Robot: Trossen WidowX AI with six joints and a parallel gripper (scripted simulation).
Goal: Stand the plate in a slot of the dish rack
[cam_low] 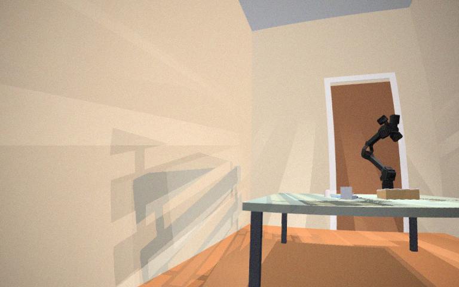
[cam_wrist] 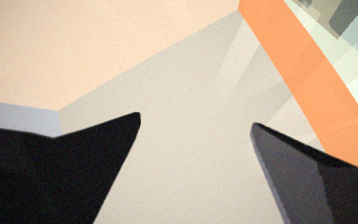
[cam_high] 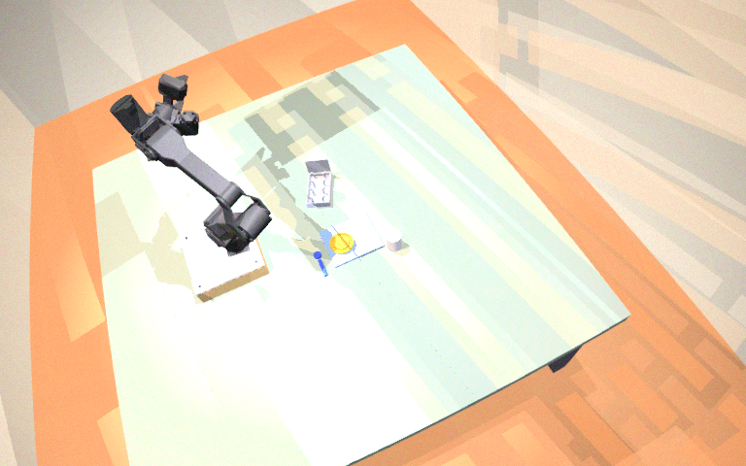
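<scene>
Right now the yellow plate is 430 mm below my gripper tip, 290 mm to the right of it and 260 mm ahead of it. Round my gripper tip: blue spoon (450 mm below, 320 mm to the right, 180 mm ahead); white cup (420 mm below, 400 mm ahead, 340 mm to the right); grey dish rack (430 mm below, 240 mm ahead, 70 mm to the right).
</scene>
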